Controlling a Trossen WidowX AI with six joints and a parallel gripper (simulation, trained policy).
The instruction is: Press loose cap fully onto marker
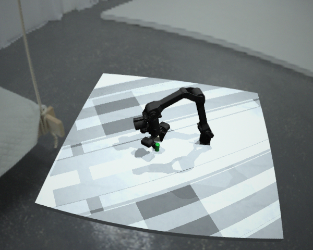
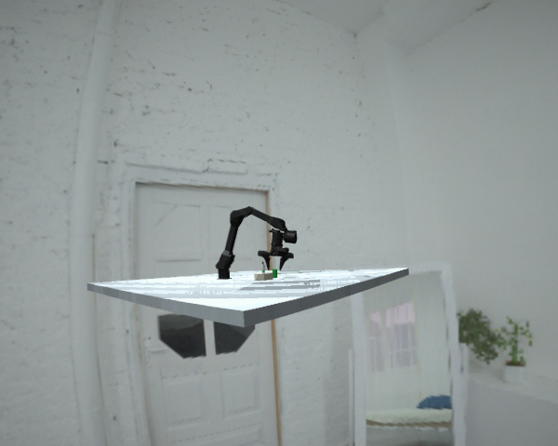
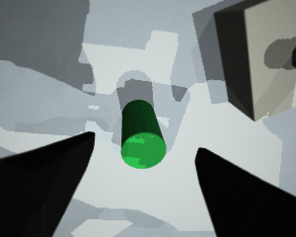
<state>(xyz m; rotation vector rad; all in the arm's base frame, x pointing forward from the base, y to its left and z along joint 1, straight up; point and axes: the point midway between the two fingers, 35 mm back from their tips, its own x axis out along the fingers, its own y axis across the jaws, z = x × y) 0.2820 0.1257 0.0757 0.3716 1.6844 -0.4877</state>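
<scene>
Now: gripper tip 20 mm above the green cap. Also, from my gripper tip: holder block (100 mm to the right, 20 mm below, 20 mm ahead).
</scene>
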